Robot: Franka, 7 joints.
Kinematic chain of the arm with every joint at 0, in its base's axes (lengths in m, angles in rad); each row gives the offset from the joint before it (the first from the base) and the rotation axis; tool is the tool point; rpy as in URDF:
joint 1: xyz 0 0 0.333 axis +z
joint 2: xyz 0 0 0 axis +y
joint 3: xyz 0 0 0.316 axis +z
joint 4: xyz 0.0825 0 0 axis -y
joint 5: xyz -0.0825 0 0.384 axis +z
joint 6: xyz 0 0 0 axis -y
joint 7: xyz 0.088 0 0 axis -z
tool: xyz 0 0 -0.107 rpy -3.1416 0 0
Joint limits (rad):
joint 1: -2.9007..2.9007
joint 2: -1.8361..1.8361
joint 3: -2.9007..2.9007
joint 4: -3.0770..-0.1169
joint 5: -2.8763..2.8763
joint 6: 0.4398..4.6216
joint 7: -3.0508..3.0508
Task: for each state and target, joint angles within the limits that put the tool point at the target. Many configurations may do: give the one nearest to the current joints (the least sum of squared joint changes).
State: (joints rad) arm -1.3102 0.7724 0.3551 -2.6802 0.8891 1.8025 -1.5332
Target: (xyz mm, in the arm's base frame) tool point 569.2 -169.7 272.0
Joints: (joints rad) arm -1.0551 0.5572 0.7002 -1.9439 1.0140 1.9216 -1.5332
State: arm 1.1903 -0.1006 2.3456 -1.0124 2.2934 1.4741 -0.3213
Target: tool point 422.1 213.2 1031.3
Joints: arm 0.3911 0.7720 2.5519 -0.4004 2.4247 1.8327 -0.3213
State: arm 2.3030 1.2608 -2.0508 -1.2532 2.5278 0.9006 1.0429
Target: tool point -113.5 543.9 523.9
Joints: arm 2.6776 1.3666 -2.0471 -1.8694 2.2708 0.4398 1.0429
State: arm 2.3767 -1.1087 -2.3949 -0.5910 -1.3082 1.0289 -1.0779
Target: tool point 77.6 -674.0 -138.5
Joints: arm 1.6457 -1.8361 -2.7224 -0.5272 -1.4897 1.7598 -1.0779
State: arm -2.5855 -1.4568 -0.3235 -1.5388 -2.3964 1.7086 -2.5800
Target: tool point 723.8 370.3 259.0
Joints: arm -2.9007 -1.8361 -0.6037 -0.6492 -2.4458 1.4118 -2.5800
